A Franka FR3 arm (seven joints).
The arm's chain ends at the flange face. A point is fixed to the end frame.
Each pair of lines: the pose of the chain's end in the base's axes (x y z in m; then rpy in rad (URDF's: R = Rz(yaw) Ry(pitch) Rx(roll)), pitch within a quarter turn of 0, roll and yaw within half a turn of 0), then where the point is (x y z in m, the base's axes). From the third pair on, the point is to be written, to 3 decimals.
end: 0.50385, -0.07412, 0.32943, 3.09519, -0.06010, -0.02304
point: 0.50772 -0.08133 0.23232
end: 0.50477, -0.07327, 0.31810, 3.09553, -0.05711, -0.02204
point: 0.50836 -0.08043 0.22098
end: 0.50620, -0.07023, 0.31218, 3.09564, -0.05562, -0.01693
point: 0.510 -0.077 0.215
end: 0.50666, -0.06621, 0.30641, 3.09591, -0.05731, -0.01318
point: 0.510 -0.073 0.209
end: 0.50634, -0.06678, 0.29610, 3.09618, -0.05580, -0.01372
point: 0.510 -0.074 0.199
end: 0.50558, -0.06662, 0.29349, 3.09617, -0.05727, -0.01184
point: 0.509 -0.074 0.196
